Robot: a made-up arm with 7 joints. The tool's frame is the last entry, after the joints.
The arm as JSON. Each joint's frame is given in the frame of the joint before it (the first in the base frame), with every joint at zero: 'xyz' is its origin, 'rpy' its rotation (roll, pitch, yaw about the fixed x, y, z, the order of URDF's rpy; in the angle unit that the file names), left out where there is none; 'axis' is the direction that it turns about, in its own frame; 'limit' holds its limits. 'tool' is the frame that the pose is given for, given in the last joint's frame.
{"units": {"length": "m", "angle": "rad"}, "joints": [
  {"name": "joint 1", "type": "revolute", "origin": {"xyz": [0.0, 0.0, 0.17]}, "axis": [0.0, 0.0, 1.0], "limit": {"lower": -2.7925, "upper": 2.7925}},
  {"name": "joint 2", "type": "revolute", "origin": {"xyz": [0.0, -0.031, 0.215]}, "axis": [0.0, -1.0, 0.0], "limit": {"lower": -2.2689, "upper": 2.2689}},
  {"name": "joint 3", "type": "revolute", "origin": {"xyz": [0.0, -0.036, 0.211]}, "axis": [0.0, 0.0, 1.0], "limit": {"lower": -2.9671, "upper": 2.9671}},
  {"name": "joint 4", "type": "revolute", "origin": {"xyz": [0.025, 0.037, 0.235]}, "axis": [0.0, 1.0, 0.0], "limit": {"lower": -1.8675, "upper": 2.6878}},
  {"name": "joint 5", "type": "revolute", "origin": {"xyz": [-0.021, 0.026, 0.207]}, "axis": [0.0, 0.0, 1.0], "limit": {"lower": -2.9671, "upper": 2.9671}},
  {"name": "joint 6", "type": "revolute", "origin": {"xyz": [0.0, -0.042, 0.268]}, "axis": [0.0, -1.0, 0.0], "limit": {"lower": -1.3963, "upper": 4.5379}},
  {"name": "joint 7", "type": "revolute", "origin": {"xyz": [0.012, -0.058, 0.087]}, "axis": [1.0, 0.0, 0.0], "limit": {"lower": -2.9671, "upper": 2.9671}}
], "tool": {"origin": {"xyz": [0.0, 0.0, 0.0], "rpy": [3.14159, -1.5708, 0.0]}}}
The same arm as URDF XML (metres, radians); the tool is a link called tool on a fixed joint. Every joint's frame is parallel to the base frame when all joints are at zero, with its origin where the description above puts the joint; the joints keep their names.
<robot name="arm">
  <link name="base"/>
  <link name="link1"/>
  <link name="link2"/>
  <link name="link3"/>
  <link name="link4"/>
  <link name="link5"/>
  <link name="link6"/>
  <link name="link7"/>
  <link name="tool"/>
  <joint name="joint 1" type="revolute">
    <parent link="base"/>
    <child link="link1"/>
    <origin xyz="0.0000 0.0000 0.1700"/>
    <axis xyz="0 0 1"/>
    <limit lower="-2.7925" upper="2.7925"/>
  </joint>
  <joint name="joint 2" type="revolute">
    <parent link="link1"/>
    <child link="link2"/>
    <origin xyz="0.0000 -0.0310 0.2150"/>
    <axis xyz="0 -1 0"/>
    <limit lower="-2.2689" upper="2.2689"/>
  </joint>
  <joint name="joint 3" type="revolute">
    <parent link="link2"/>
    <child link="link3"/>
    <origin xyz="0.0000 -0.0360 0.2110"/>
    <axis xyz="0 0 1"/>
    <limit lower="-2.9671" upper="2.9671"/>
  </joint>
  <joint name="joint 4" type="revolute">
    <parent link="link3"/>
    <child link="link4"/>
    <origin xyz="0.0250 0.0370 0.2350"/>
    <axis xyz="0 1 0"/>
    <limit lower="-1.8675" upper="2.6878"/>
  </joint>
  <joint name="joint 5" type="revolute">
    <parent link="link4"/>
    <child link="link5"/>
    <origin xyz="-0.0210 0.0260 0.2070"/>
    <axis xyz="0 0 1"/>
    <limit lower="-2.9671" upper="2.9671"/>
  </joint>
  <joint name="joint 6" type="revolute">
    <parent link="link5"/>
    <child link="link6"/>
    <origin xyz="0.0000 -0.0420 0.2680"/>
    <axis xyz="0 -1 0"/>
    <limit lower="-1.3963" upper="4.5379"/>
  </joint>
  <joint name="joint 7" type="revolute">
    <parent link="link6"/>
    <child link="link7"/>
    <origin xyz="0.0120 -0.0580 0.0870"/>
    <axis xyz="1 0 0"/>
    <limit lower="-2.9671" upper="2.9671"/>
  </joint>
  <joint name="tool_joint" type="fixed">
    <parent link="link7"/>
    <child link="tool"/>
    <origin xyz="0.0000 0.0000 0.0000" rpy="3.1416 -1.5708 0.0000"/>
  </joint>
</robot>

